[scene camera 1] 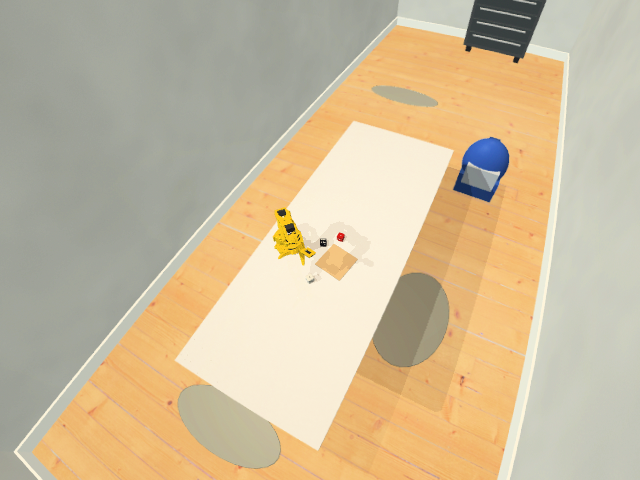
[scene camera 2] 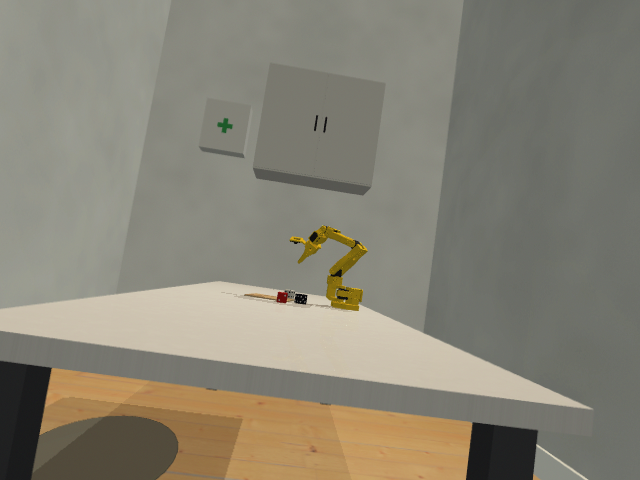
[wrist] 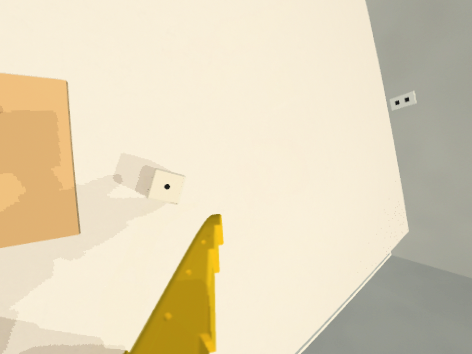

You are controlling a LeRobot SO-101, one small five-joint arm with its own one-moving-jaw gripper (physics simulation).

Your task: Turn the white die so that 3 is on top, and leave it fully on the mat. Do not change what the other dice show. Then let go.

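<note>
The white die rests on the table beside the square orange-tan mat, apart from it. In the wrist view one pip shows on its upper face. My gripper is open and empty, high above the table. In the wrist view one notched jaw shows, its tip lower right of the die; the moving jaw is out of the picture. The black die and the red die stand on the table off the mat; their top faces are too small to read.
The white table carries the arm base at its long edge, by the black die. The arm's shadows fall over the mat and the table. A blue chair stands on the floor beyond the opposite table edge.
</note>
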